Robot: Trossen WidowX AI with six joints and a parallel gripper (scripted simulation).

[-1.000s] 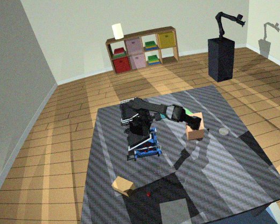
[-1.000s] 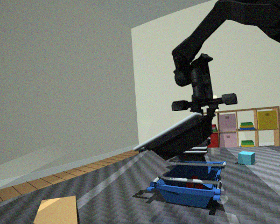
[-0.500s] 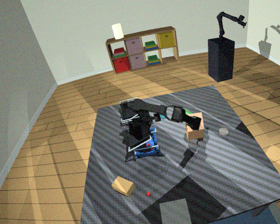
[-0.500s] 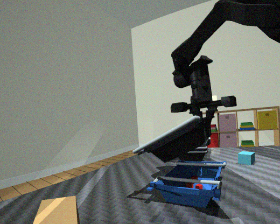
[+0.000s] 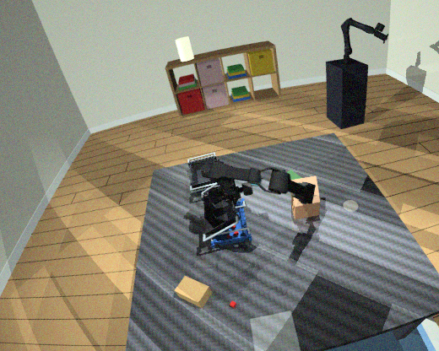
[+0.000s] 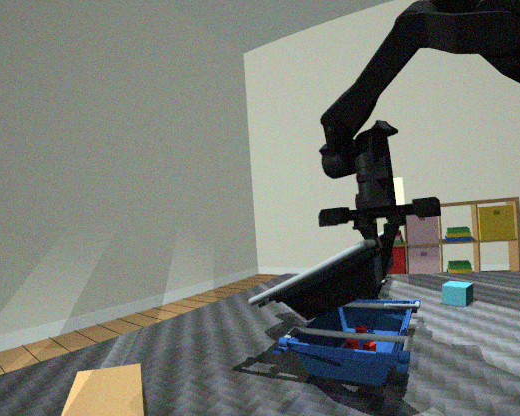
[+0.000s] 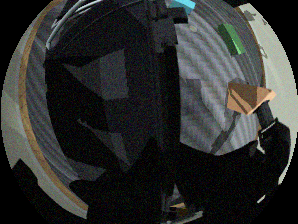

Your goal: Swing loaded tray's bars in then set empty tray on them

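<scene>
The dark tray lies 6 cm ahead of my gripper tip and 1 cm to the right of it. The rest, counted from my gripper tip: cyan cube: 17 cm behind, 29 cm to the right, 13 cm below; then flat tan block: 26 cm ahead, 31 cm to the left, 12 cm below; then green block: 36 cm behind, 19 cm to the right, 13 cm below.
</scene>
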